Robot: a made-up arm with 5 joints.
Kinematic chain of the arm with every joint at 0, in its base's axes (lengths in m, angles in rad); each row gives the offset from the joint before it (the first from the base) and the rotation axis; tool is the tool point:
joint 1: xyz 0 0 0.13 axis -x
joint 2: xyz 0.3 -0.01 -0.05 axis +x
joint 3: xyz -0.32 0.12 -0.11 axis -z
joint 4: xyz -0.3 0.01 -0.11 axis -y
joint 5: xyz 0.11 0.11 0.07 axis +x
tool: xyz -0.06 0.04 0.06
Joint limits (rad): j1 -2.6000..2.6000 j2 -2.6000..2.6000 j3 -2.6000..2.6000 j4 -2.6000..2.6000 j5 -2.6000..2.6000
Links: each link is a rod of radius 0.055 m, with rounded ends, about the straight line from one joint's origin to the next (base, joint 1, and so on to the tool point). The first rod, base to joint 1, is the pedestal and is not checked.
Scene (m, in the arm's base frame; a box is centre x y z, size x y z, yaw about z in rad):
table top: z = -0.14
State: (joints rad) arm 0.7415 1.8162 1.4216 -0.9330 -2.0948
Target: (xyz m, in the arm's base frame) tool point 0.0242 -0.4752 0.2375
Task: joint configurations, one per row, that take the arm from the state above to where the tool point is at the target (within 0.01 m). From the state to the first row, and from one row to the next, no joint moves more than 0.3 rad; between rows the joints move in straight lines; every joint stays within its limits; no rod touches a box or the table.
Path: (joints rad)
1: 0.4858 1.9468 1.3902 -1.0476 -2.0965
2: 0.2301 2.0775 1.3588 -1.1623 -2.0982
3: -0.0256 2.2081 1.3274 -1.2769 -2.0999
4: -0.2813 2.3387 1.2960 -1.3916 -2.1015
5: -0.5370 2.4694 1.2646 -1.5062 -2.1032
6: -0.7927 2.6000 1.2332 -1.6209 -2.1049

